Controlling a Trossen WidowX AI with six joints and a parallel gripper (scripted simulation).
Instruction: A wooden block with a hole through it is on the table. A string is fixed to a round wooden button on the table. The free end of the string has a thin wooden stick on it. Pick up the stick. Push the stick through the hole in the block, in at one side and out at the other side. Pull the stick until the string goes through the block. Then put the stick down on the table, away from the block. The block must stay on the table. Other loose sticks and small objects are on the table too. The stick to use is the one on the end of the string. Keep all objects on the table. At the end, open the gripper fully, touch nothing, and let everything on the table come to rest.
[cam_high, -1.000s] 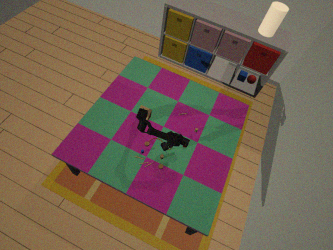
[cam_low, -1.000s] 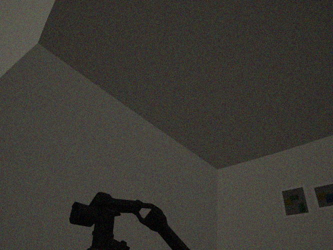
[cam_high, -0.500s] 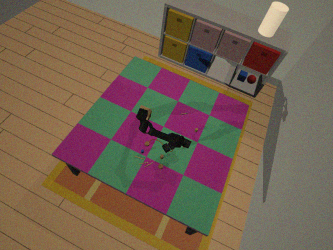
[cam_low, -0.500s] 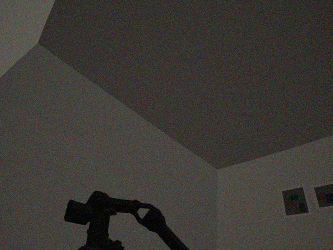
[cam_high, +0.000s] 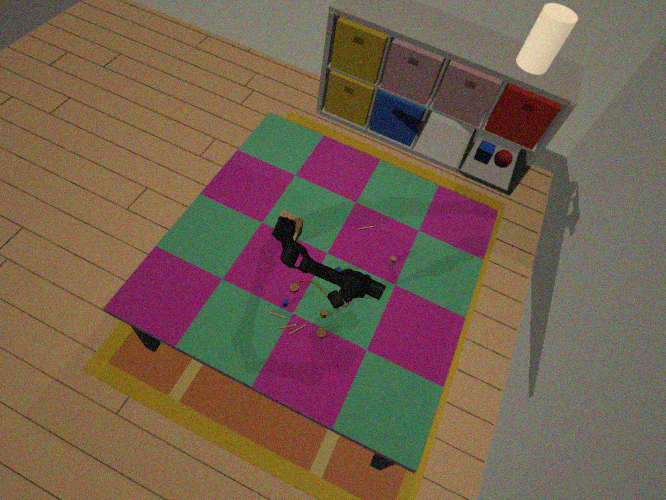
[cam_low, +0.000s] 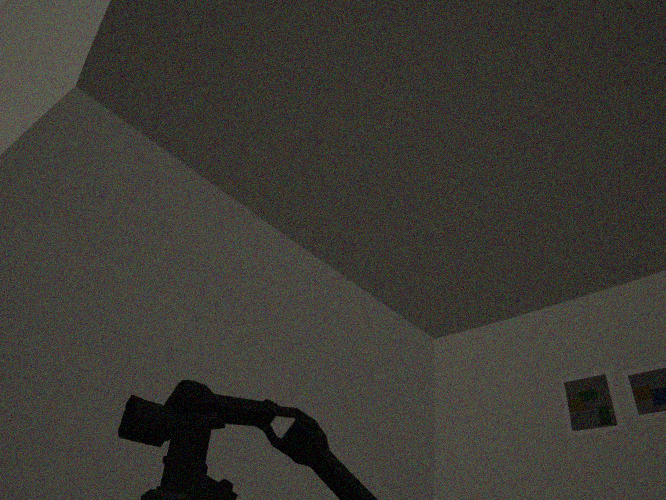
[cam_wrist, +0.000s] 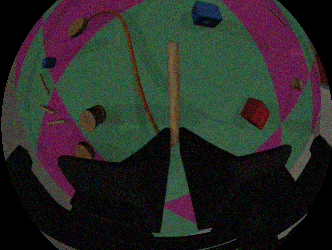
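Right now my gripper tip is 8 cm past the blue cube, 13 cm to the right of it and 4 cm above it. From my gripper tip the other things lie so: thin wooden stick 1 cm behind, 1 cm to the left; then round wooden button 22 cm behind, 1 cm to the right, 5 cm below; then red cube 8 cm ahead, 10 cm to the left, 4 cm below.
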